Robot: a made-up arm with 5 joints.
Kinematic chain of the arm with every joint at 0, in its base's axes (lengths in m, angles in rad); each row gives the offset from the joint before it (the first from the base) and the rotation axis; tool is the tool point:
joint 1: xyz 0 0 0.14 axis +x
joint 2: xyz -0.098 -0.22 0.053 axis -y
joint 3: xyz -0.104 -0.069 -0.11 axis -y
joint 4: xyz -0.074 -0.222 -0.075 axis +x
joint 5: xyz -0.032 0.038 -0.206 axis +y
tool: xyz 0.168 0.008 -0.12
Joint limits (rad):
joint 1: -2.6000..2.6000
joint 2: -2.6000..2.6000
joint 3: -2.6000..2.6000
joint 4: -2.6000..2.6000
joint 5: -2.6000..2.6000
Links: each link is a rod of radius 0.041 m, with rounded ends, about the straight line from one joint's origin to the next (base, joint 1, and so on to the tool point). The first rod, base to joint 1, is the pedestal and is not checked.
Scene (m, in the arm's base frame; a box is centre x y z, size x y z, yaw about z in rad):
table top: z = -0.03
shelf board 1: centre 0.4 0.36 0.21 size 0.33 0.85 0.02 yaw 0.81
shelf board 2: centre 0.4 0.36 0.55 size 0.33 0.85 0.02 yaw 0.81
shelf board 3: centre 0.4 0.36 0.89 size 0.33 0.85 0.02 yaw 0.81
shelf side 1: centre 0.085 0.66 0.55 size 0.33 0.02 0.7 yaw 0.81
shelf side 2: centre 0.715 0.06 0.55 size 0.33 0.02 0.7 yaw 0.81
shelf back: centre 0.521 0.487 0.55 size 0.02 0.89 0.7 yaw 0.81
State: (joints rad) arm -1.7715 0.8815 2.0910 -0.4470 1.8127
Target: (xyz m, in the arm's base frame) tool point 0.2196 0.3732 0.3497
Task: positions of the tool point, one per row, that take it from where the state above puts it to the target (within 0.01 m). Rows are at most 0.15 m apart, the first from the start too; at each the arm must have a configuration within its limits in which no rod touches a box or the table.
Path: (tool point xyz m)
1: 0.1869 0.3090 0.6959
2: 0.1165 0.2350 0.6935
3: 0.1112 0.2852 0.5764
4: 0.1070 0.2895 0.4558
5: 0.1016 0.2493 0.3497
6: 0.1589 0.3163 0.3520
7: 0.2196 0.3732 0.3497

